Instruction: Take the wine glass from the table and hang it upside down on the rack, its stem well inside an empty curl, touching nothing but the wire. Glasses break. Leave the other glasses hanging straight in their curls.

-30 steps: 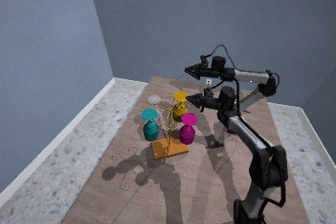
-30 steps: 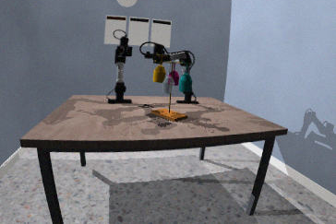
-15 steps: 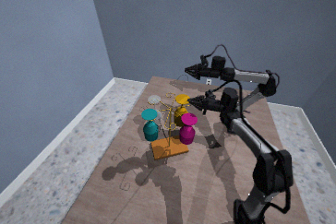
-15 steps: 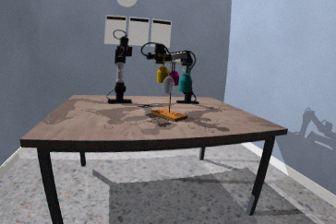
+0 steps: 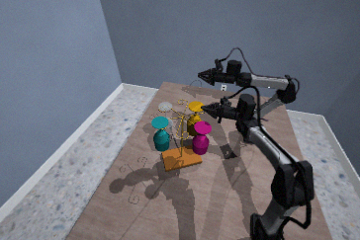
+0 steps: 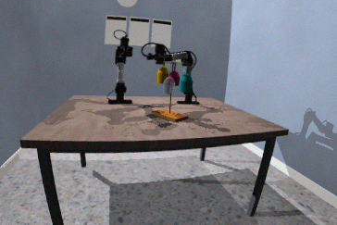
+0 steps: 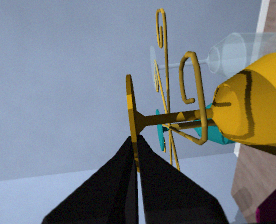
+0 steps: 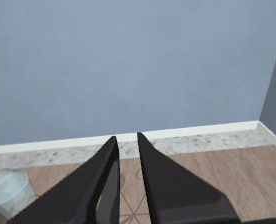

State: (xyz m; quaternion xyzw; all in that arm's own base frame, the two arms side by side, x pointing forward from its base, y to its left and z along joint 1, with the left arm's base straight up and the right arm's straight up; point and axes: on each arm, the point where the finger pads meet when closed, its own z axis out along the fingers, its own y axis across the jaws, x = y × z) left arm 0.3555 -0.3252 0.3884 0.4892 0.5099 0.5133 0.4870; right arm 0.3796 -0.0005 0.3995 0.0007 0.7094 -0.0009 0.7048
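Right now my left hand is 30 mm short of the yellow wine glass and 70 mm above it. From my left hand the other things lie so: clear glass 190 mm ahead, 10 mm to the right, 110 mm below; then magenta glass 10 mm behind, 90 mm to the left, 100 mm below; then wire rack 90 mm ahead, 40 mm to the left, 210 mm below.
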